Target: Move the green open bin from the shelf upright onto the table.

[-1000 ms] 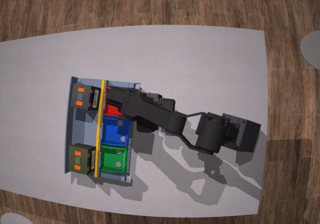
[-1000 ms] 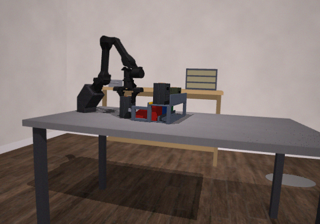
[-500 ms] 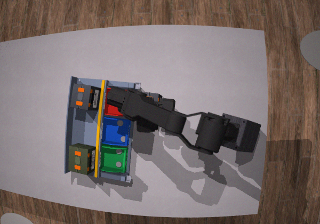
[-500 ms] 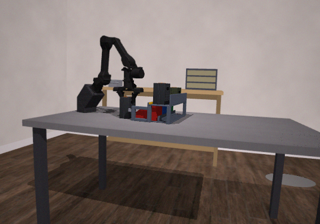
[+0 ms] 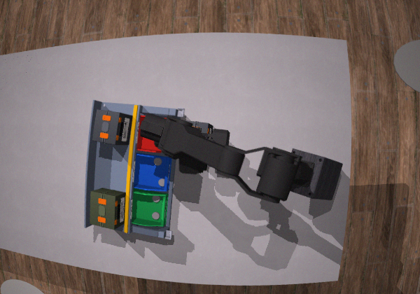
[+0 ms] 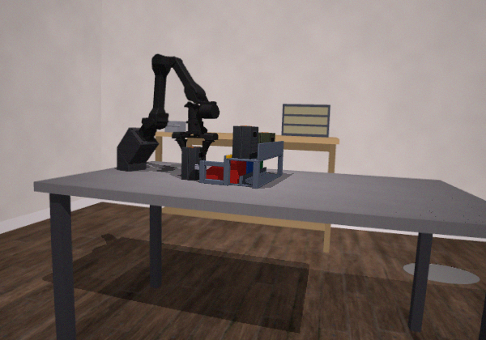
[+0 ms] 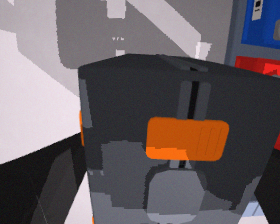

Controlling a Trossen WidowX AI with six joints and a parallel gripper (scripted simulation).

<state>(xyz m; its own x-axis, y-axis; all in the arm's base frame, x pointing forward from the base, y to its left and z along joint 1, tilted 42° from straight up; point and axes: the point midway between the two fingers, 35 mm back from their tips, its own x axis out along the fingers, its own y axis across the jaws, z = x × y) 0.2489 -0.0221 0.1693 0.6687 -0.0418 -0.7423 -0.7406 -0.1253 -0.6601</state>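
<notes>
The dark box is 6 cm below my hand. From my hand the other things lie so: red bin: 14 cm ahead, 8 cm below, 1 cm to the left; then blue bin: 14 cm ahead, 12 cm to the left, 8 cm below; then yellow rail: 17 cm ahead, 13 cm to the left, 2 cm below.
</notes>
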